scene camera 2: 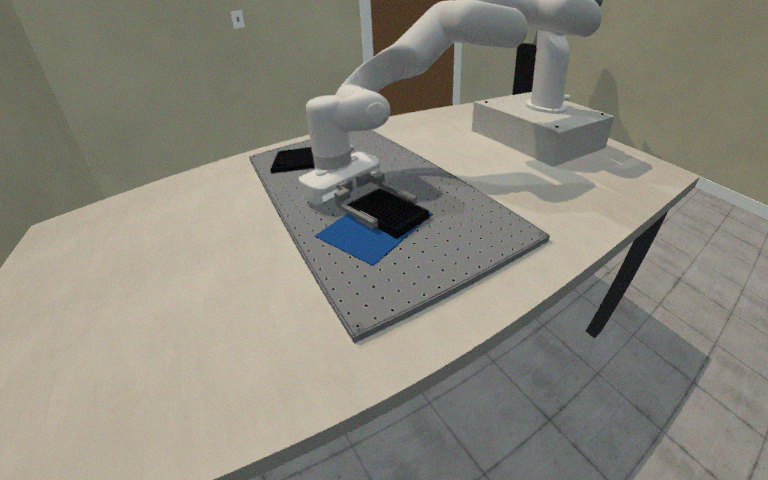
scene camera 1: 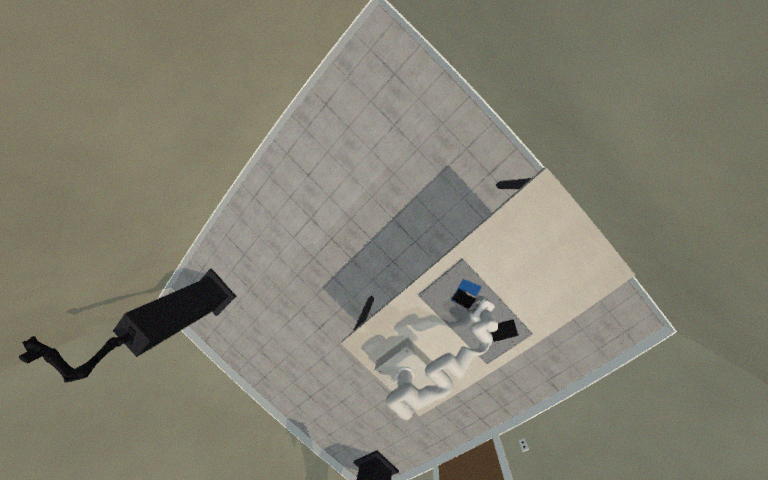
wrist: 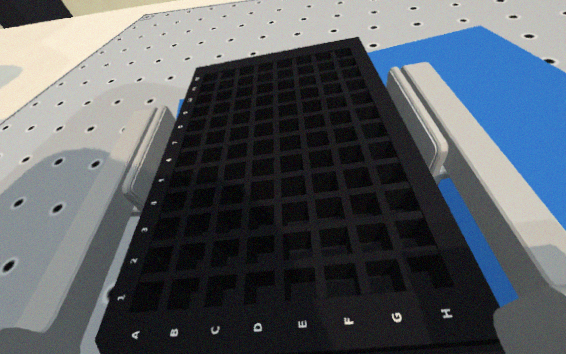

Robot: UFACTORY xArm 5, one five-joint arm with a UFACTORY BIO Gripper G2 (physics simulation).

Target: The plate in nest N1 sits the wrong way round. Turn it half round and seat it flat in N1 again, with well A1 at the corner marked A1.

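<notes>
A black plate with square wells facing up lies level on one part of a blue mat. In the wrist view its A1 corner is at the lower left, with letters A to H along the near edge. My gripper is shut on the plate, one pad against each long side. A flat black item lies at the board's far end; I cannot read whether it is nest N1 or see a corner mark on it.
The grey perforated board carries the mat and both black things. It lies on a beige table. The arm's base box stands on the table at the back right in scene camera 2.
</notes>
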